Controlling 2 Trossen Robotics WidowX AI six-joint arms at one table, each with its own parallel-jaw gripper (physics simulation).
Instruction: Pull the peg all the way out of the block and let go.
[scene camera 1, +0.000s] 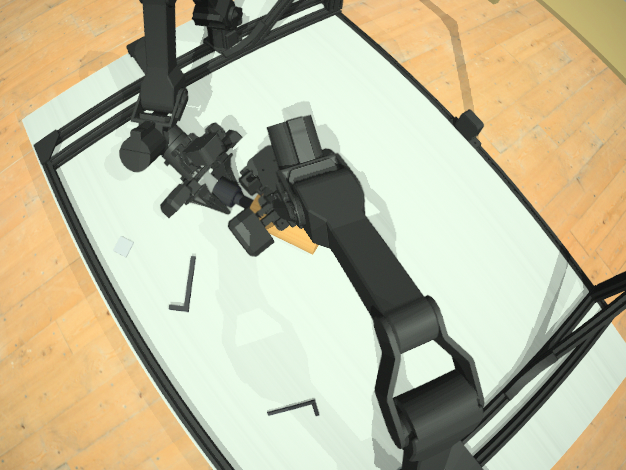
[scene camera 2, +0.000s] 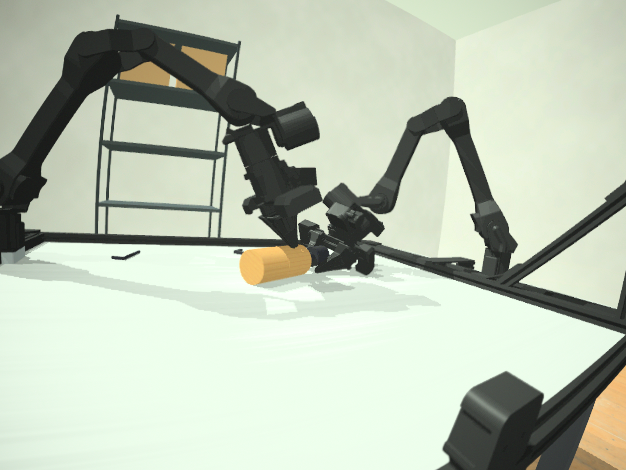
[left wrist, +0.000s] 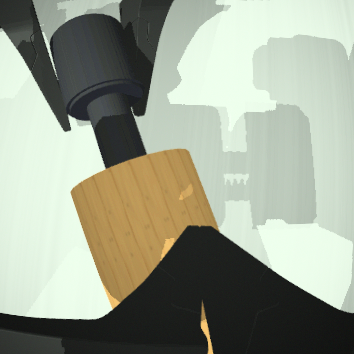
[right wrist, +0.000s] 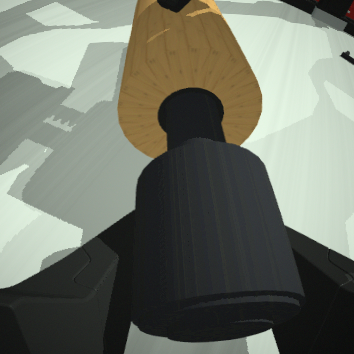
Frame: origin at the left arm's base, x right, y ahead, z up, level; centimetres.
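Where they show: left gripper, between the fingertips: (scene camera 1: 276, 201) (scene camera 2: 294, 247) (left wrist: 197, 237) (right wrist: 166, 7); right gripper, between the fingertips: (scene camera 1: 236, 205) (scene camera 2: 307, 267) (left wrist: 103, 122) (right wrist: 196, 222); left arm's base, origin of its link: (scene camera 2: 0, 248) (right wrist: 329, 11); right arm's base, origin of its link: (scene camera 1: 222, 40) (scene camera 2: 493, 277).
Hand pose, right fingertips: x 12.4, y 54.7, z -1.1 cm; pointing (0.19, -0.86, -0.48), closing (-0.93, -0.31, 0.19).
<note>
Things, the pixels of their top centre, and the offset from my right fingertips. "*": a spot on its surface instead.
- wooden cylindrical block, centre of its top: (left wrist: 186, 321) (scene camera 1: 287, 216) (scene camera 2: 278, 246) dy -8.7, dx +4.0, dz +4.8 cm
- dark peg, centre of its top: (right wrist: 213, 86) (left wrist: 116, 132) (scene camera 1: 246, 198) (scene camera 2: 304, 247) dy -1.9, dx +1.2, dz +4.2 cm
- pale square, a spot on its surface: (scene camera 1: 123, 246) * dy +7.7, dx -20.3, dz -0.5 cm
The wooden cylindrical block (scene camera 1: 298, 241) (scene camera 2: 273, 264) (left wrist: 132, 215) (right wrist: 190, 60) lies on its side on the table. The dark peg (scene camera 1: 226, 192) (scene camera 2: 318, 255) (left wrist: 92, 55) (right wrist: 215, 240) has a thick head and a thinner shaft. Its shaft enters the hole in the block's end; part of the shaft shows between head and block, and how deep it reaches is hidden. My right gripper (left wrist: 103, 122) (right wrist: 196, 222) is shut on the peg's head. My left gripper (scene camera 2: 294, 245) (left wrist: 197, 237) is shut with nothing between its fingers, its tips at the block's upper side near the peg end.
The two grippers are close together over the block. Black L-shaped pieces (scene camera 1: 190, 283) (scene camera 1: 295, 405) and a pale square (scene camera 1: 123, 246) lie on the table. A dark frame rail (scene camera 1: 404, 65) borders the table. A shelf rack (scene camera 2: 164, 149) stands behind it.
</note>
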